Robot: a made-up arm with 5 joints. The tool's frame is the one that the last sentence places. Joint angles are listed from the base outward.
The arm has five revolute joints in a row. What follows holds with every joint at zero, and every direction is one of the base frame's. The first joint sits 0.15 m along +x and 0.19 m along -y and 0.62 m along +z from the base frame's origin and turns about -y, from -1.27 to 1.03 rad. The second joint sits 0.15 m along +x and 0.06 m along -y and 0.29 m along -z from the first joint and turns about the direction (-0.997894, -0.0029, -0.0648), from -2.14 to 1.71 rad. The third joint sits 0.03 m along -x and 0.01 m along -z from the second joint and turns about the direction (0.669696, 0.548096, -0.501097), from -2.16 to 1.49 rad. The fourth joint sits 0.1 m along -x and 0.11 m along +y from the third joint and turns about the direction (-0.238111, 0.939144, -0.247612), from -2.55 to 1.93 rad. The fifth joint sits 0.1 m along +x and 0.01 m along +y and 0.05 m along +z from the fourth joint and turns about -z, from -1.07 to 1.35 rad. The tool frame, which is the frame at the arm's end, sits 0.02 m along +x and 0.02 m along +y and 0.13 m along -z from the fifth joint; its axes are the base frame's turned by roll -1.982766, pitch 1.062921 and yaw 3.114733 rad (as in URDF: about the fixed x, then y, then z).
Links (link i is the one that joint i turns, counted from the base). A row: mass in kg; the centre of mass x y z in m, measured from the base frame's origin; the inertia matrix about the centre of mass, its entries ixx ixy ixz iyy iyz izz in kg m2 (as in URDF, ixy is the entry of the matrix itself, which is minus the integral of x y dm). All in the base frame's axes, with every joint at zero. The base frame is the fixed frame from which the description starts. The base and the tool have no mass.
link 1: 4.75; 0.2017 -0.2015 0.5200; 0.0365 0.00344 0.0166 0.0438 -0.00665 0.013
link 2: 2.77; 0.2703 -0.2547 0.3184; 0.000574 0 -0.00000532 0.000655 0 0.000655
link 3: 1.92; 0.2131 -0.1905 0.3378; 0.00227 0.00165 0 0.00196 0 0.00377
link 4: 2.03; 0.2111 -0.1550 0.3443; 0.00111 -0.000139 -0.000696 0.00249 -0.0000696 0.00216
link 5: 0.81; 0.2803 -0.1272 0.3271; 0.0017 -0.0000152 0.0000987 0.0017 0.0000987 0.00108
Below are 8 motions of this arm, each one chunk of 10 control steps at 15 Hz.
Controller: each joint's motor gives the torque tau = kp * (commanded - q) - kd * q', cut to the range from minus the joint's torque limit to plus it. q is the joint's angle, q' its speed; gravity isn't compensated. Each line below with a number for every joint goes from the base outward.
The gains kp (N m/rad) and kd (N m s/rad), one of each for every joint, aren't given. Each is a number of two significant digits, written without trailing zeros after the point. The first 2 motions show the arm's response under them.
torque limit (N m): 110 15 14 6.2 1.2
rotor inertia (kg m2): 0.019 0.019 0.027 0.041 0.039
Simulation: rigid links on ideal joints. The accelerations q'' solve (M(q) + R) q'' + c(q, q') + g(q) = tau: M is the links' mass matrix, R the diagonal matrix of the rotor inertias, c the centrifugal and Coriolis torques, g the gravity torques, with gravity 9.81 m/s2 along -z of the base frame. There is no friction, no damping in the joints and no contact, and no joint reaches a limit. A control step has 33 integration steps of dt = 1/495 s. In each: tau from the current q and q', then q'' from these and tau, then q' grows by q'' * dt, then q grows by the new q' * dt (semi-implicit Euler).
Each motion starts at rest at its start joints. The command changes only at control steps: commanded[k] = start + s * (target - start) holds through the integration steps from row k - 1 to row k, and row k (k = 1, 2, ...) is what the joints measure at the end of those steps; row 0 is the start. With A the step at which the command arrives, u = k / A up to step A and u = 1 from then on. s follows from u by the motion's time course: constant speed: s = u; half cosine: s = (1 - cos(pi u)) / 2; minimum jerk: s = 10 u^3 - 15 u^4 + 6 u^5; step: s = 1 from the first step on.
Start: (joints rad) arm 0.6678 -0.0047 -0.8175 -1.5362 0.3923
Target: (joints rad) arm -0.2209 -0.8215 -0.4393 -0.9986 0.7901
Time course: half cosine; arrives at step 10
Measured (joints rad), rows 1 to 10:
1: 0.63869 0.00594 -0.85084 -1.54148 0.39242
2: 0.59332 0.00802 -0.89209 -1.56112 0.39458
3: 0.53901 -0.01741 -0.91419 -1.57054 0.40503
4: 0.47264 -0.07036 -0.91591 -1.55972 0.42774
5: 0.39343 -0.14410 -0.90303 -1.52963 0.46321
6: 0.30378 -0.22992 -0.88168 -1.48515 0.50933
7: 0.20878 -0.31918 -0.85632 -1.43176 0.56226
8: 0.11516 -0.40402 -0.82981 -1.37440 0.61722
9: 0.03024 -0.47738 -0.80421 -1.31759 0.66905
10: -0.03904 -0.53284 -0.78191 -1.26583 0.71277
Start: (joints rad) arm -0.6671 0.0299 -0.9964 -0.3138 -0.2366
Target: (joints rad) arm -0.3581 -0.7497 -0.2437 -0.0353 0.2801
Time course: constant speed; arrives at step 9
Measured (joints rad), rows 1 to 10:
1: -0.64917 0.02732 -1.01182 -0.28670 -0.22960
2: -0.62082 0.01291 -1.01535 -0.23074 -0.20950
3: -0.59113 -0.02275 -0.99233 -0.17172 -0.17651
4: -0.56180 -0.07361 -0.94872 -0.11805 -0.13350
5: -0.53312 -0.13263 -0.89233 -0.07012 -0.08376
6: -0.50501 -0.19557 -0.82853 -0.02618 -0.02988
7: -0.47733 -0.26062 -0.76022 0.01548 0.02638
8: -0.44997 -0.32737 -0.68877 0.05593 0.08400
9: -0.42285 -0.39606 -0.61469 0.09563 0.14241
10: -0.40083 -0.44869 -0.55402 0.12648 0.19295
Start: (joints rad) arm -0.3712 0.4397 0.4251 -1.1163 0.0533
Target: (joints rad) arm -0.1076 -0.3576 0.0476 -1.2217 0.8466
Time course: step
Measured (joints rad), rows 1 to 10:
1: -0.32212 0.30281 0.26840 -1.09141 0.12214
2: -0.27643 0.17300 0.14364 -1.08613 0.29854
3: -0.24141 0.07973 0.05597 -1.08830 0.48225
4: -0.21498 0.01586 -0.00892 -1.09331 0.62450
5: -0.19518 -0.02716 -0.05797 -1.10004 0.72103
6: -0.18036 -0.05618 -0.09505 -1.10781 0.78147
7: -0.16926 -0.07600 -0.12283 -1.11595 0.81717
8: -0.16095 -0.08974 -0.14346 -1.12396 0.83729
9: -0.15473 -0.09941 -0.15866 -1.13148 0.84816
10: -0.15006 -0.10631 -0.16981 -1.13831 0.85380

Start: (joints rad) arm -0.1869 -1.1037 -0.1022 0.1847 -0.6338
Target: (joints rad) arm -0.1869 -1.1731 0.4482 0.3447 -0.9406
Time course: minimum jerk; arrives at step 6
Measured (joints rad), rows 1 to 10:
1: -0.19161 -1.07907 -0.12155 0.20545 -0.63335
2: -0.19786 -1.04031 -0.13068 0.25173 -0.64072
3: -0.20318 -1.01042 -0.09531 0.30851 -0.66662
4: -0.20728 -0.99762 -0.01669 0.36526 -0.71259
5: -0.21011 -1.00154 0.07998 0.41156 -0.76894
6: -0.21194 -1.01598 0.16601 0.44069 -0.82101
7: -0.21343 -1.03319 0.23237 0.45464 -0.86033
8: -0.21486 -1.04958 0.28196 0.45904 -0.88657
9: -0.21622 -1.06425 0.31906 0.45816 -0.90276
10: -0.21747 -1.07704 0.34703 0.45454 -0.91219

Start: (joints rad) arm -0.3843 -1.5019 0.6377 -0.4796 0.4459
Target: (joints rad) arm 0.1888 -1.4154 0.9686 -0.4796 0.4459
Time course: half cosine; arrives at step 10
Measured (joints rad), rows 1 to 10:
1: -0.38450 -1.53495 0.67397 -0.47511 0.44716
2: -0.37743 -1.58691 0.73192 -0.47876 0.45022
3: -0.35967 -1.63074 0.79061 -0.49053 0.45315
4: -0.33014 -1.66223 0.84793 -0.50544 0.45511
5: -0.28953 -1.68274 0.90471 -0.52062 0.45610
6: -0.24023 -1.69472 0.96083 -0.53477 0.45634
7: -0.18591 -1.70033 1.01464 -0.54729 0.45611
8: -0.13105 -1.70131 1.06334 -0.55783 0.45563
9: -0.08042 -1.69914 1.10370 -0.56617 0.45504
10: -0.03856 -1.69527 1.13280 -0.57224 0.45445

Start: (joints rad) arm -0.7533 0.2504 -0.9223 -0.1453 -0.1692
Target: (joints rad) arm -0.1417 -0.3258 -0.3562 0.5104 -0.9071
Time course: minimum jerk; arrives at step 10
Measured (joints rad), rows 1 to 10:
1: -0.73693 0.25875 -0.94270 -0.12207 -0.17133
2: -0.71126 0.26739 -0.96368 -0.07202 -0.18025
3: -0.67964 0.25764 -0.96434 -0.01455 -0.20434
4: -0.63780 0.22443 -0.93898 0.04994 -0.25142
5: -0.58365 0.17083 -0.89016 0.12592 -0.32422
6: -0.51899 0.10485 -0.82554 0.21430 -0.41880
7: -0.44913 0.03664 -0.75537 0.31011 -0.52526
8: -0.38148 -0.02422 -0.68996 0.40384 -0.63047
9: -0.32324 -0.07088 -0.63744 0.48517 -0.72166
10: -0.27850 -0.10111 -0.60155 0.54810 -0.79064

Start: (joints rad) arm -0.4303 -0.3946 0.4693 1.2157 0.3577
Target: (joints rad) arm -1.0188 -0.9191 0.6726 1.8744 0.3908
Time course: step
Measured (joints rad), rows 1 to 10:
1: -0.52560 -0.47345 0.51312 1.27489 0.36329
2: -0.62836 -0.56272 0.53474 1.40733 0.37153
3: -0.70621 -0.62746 0.55229 1.51693 0.37938
4: -0.76329 -0.67789 0.57289 1.58757 0.38559
5: -0.80489 -0.71817 0.59579 1.62841 0.38986
6: -0.83530 -0.75008 0.61865 1.65029 0.39256
7: -0.85766 -0.77501 0.63973 1.66095 0.39417
8: -0.87419 -0.79424 0.65821 1.66528 0.39511
9: -0.88648 -0.80896 0.67386 1.66616 0.39565
10: -0.89564 -0.82017 0.68683 1.66529 0.39598

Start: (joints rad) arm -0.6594 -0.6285 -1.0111 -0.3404 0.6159
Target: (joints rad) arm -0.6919 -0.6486 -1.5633 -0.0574 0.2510
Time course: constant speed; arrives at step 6
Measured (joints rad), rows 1 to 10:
1: -0.64812 -0.60229 -1.07682 -0.31149 0.60809
2: -0.63494 -0.56113 -1.18495 -0.25285 0.58448
3: -0.62538 -0.53199 -1.29518 -0.18995 0.54623
4: -0.61915 -0.51786 -1.39841 -0.13112 0.49770
5: -0.61569 -0.51531 -1.49452 -0.07765 0.44278
6: -0.61446 -0.52029 -1.58537 -0.02886 0.38417
7: -0.61328 -0.52389 -1.65044 0.01009 0.33263
8: -0.61244 -0.53014 -1.69093 0.03738 0.29532
9: -0.61216 -0.53778 -1.71483 0.05520 0.27103
10: -0.61231 -0.54492 -1.72868 0.06634 0.25630

